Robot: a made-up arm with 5 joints. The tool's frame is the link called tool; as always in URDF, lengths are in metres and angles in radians. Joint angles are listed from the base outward.
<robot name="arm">
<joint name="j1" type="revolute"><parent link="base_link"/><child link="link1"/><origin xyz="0.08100 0.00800 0.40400" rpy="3.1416 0.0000 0.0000"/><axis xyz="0 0 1"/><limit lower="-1.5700" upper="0.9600"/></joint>
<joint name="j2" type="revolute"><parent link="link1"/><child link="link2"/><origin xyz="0.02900 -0.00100 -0.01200" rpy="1.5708 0.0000 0.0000"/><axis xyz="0 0 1"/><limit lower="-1.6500" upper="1.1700"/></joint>
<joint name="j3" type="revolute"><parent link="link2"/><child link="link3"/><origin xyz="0.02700 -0.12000 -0.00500" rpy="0.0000 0.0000 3.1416"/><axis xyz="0 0 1"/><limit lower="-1.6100" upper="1.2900"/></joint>
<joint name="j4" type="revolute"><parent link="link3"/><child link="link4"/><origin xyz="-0.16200 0.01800 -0.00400" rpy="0.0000 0.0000 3.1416"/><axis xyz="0 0 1"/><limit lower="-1.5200" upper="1.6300"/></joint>
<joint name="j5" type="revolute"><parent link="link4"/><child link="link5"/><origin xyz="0.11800 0.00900 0.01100" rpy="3.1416 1.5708 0.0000"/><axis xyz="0 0 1"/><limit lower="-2.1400" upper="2.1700"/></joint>
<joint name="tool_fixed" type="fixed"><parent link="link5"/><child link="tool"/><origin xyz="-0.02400 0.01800 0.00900" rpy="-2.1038 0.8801 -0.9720"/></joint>
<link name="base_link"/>
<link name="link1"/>
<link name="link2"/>
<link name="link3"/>
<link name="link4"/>
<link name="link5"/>
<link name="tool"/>
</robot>
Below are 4 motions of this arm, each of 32 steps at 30 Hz.
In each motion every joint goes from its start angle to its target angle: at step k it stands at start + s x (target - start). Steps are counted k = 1, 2, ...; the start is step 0. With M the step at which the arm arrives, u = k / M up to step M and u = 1 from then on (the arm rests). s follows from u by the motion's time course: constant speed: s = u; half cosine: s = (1 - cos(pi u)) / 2; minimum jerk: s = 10 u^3 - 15 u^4 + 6 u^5.
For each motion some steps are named. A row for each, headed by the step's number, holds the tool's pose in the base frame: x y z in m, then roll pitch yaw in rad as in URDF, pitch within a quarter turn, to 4 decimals.
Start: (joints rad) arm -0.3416 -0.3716 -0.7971 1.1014 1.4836
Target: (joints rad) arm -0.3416 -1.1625 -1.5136 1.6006 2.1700
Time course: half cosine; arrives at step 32
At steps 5, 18, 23, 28, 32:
5: 0.2148 0.0790 0.6782 -0.8956 -0.4433 -0.3025
18: 0.0511 0.0106 0.6879 -0.7124 -1.0683 -0.5850
23: -0.0085 -0.0153 0.6586 -0.3040 -1.2573 -1.0691
28: -0.0419 -0.0303 0.6307 0.2253 -1.2951 -1.6586
32: -0.0497 -0.0339 0.6224 0.3696 -1.2876 -1.8200

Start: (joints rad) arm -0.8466 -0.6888 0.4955 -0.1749 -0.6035
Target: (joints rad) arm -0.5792 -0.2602 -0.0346 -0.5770 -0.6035
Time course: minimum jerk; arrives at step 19
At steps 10, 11, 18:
10: 0.2479 0.1649 0.6741 1.0416 0.0459 0.7027
11: 0.2522 0.1608 0.6802 1.0414 -0.0026 0.6770
18: 0.2660 0.1440 0.6991 1.0409 -0.1804 0.5826

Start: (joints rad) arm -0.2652 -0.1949 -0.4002 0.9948 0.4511
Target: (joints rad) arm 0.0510 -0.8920 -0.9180 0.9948 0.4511
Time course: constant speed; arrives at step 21
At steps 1, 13, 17, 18, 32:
1: 0.3128 0.1007 0.6121 -0.3540 0.5909 -0.4779
13: 0.1808 0.0475 0.7256 0.0860 0.0316 -0.5163
17: 0.1202 0.0408 0.7408 0.2148 -0.1610 -0.5849
18: 0.1044 0.0403 0.7426 0.2479 -0.2088 -0.6061
32: 0.0565 0.0417 0.7426 0.3519 -0.3508 -0.6801

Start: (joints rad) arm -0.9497 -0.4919 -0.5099 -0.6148 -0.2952
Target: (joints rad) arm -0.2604 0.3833 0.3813 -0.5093 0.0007
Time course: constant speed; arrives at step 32
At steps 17, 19, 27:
17: 0.3136 0.1907 0.6383 0.6681 0.0145 0.2963
19: 0.3356 0.1895 0.6086 0.6191 0.1220 0.2399
27: 0.3930 0.1564 0.4798 0.3796 0.5387 -0.0325

